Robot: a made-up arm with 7 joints.
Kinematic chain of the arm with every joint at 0, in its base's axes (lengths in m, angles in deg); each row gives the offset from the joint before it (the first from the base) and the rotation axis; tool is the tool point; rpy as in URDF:
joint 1: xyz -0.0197 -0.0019 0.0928 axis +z
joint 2: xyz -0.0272 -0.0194 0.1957 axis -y
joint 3: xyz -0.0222 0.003 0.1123 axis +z
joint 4: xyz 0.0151 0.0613 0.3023 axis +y
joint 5: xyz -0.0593 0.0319 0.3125 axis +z
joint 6: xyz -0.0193 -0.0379 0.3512 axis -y
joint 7: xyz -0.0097 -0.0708 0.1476 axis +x
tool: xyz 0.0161 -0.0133 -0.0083 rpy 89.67 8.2 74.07
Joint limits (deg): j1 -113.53..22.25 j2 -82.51..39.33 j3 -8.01..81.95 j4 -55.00..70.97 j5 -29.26..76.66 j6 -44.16..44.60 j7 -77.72..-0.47
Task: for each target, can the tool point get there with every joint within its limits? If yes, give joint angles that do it. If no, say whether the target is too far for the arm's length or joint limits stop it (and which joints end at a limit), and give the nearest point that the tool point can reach.
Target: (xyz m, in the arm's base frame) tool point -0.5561 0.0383 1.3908
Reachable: yes | joints -18.33 20.77 54.98 -9.70 46.43 13.36 -10.65
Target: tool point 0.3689 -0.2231 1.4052
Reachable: yes | joints -25.68 -22.31 74.25 9.28 4.77 35.95 -21.36
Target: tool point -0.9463 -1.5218 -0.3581
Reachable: no: too far | nearest point -0.5415 -0.9972 -0.0361 | short by 0.737 m
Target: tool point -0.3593 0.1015 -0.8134
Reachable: no: joint limits stop it (at a limit: joint 1, joint 2, joint 3, joint 4, joint 6) | nearest point -0.3481 -0.5663 -0.3795 | short by 0.797 m
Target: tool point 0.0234 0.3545 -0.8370
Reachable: no: joint limits stop it (at a limit: joint 1, joint 2, joint 4, joint 6) | nearest point 0.4991 0.4234 -0.3614 | short by 0.676 m
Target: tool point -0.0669 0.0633 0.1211
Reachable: no: joint limits stop it (at a limit: joint 1, joint 2, joint 4, joint 6, joint 7) | nearest point 0.4442 0.5396 -0.2919 | short by 0.812 m
